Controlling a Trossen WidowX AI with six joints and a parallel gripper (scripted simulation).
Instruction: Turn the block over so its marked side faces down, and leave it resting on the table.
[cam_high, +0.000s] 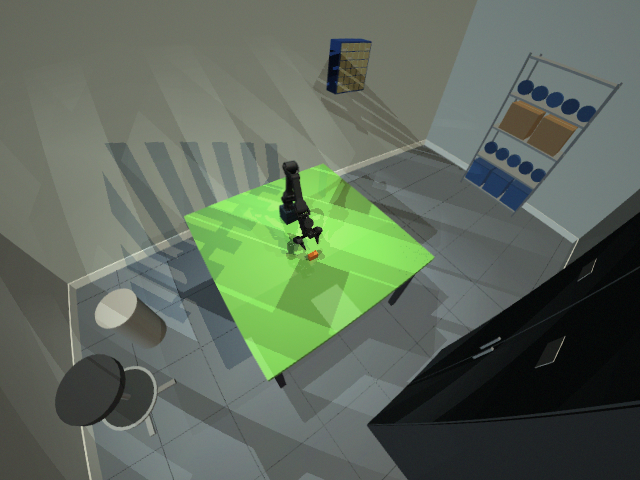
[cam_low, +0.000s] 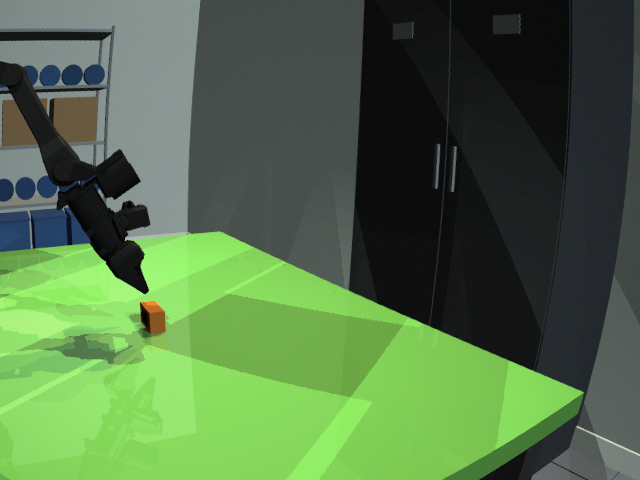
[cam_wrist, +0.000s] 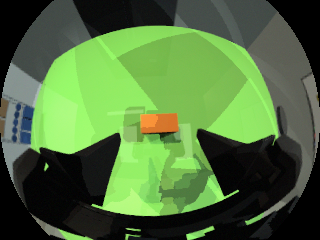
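The orange block is 6 cm below my gripper tip and 1 cm ahead of it.
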